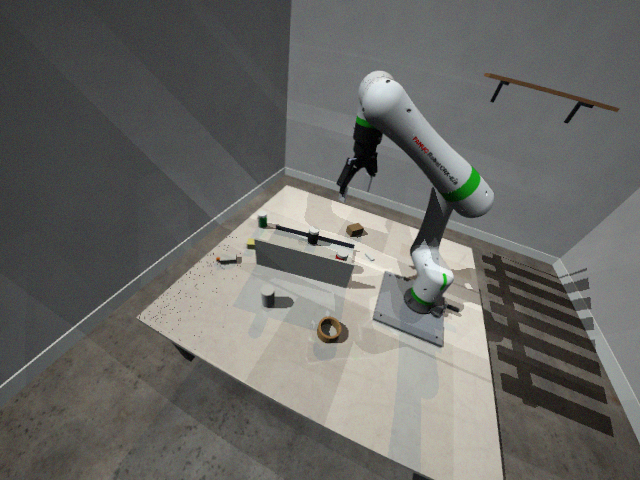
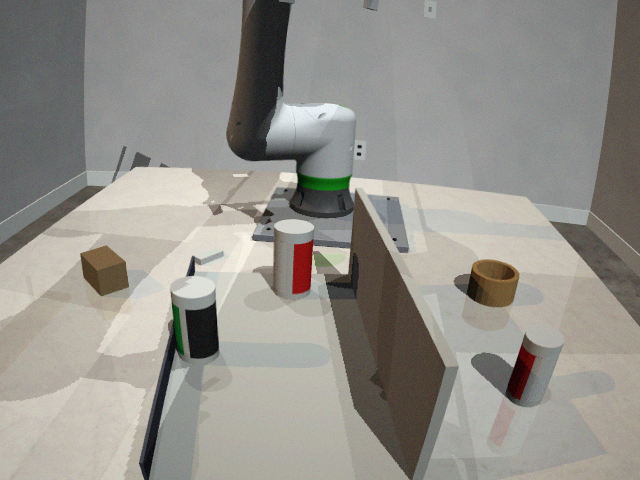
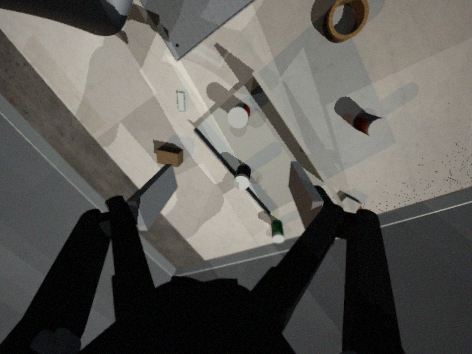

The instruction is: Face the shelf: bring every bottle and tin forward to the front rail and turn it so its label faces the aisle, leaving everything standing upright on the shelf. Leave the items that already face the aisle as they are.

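Frame: origin at the arm's base, x down, y ahead, z right, level; millimetres.
Seen in the pictures: gripper, fingertip midpoint: [image 1: 353,195] [image 2: 326,5] [image 3: 230,175]; arm's base at its link origin: [image 1: 418,301] [image 2: 321,206].
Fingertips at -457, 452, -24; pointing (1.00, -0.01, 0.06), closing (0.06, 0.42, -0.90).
Pixels of each thing's top centre, then the offset from my fingertips to it, as dx, dy, dz.
- white-capped tin at its top centre: [image 2: 192,286] [image 3: 241,183] [image 1: 314,229] +353, +189, +125
- white tin at its top centre: [image 2: 294,226] [image 3: 237,118] [image 1: 342,252] +343, -15, +30
- green tin at its top centre: [image 3: 278,239] [image 1: 262,213] +379, +529, +117
- white cylinder at its top centre: [image 2: 545,335] [image 3: 378,128] [image 1: 267,289] +376, +197, -321
- wooden ring at its top centre: [image 2: 496,270] [image 3: 348,16] [image 1: 329,327] +425, -103, -325
- brown block at its top centre: [image 2: 101,257] [image 3: 167,158] [image 1: 355,226] +425, +3, +375
- yellow block at its top centre: [image 1: 251,241] +437, +474, -64
My gripper [image 1: 355,193] [image 3: 230,175] is open and empty, high above the table on the aisle side of the shelf. On the shelf [image 1: 305,261] [image 2: 268,423], a white-capped tin [image 1: 313,236] [image 2: 195,320] [image 3: 242,176] with green and black patches stands upright close to the dark front rail [image 1: 289,229] [image 2: 157,408] [image 3: 215,150]. A white tin [image 1: 341,256] [image 2: 293,258] [image 3: 238,117] stands farther back, near the robot-side end; its red patch is turned partly toward the back panel. A green tin [image 1: 262,220] [image 3: 277,231] is past the rail's far end.
Behind the back panel [image 2: 398,330], a white cylinder [image 1: 267,297] [image 2: 537,366] with a red patch stands on the table. A wooden ring [image 1: 329,339] [image 2: 493,295] [image 3: 363,17], a brown block [image 1: 355,229] [image 2: 104,270] [image 3: 170,156] and a yellow block [image 1: 251,243] are also there.
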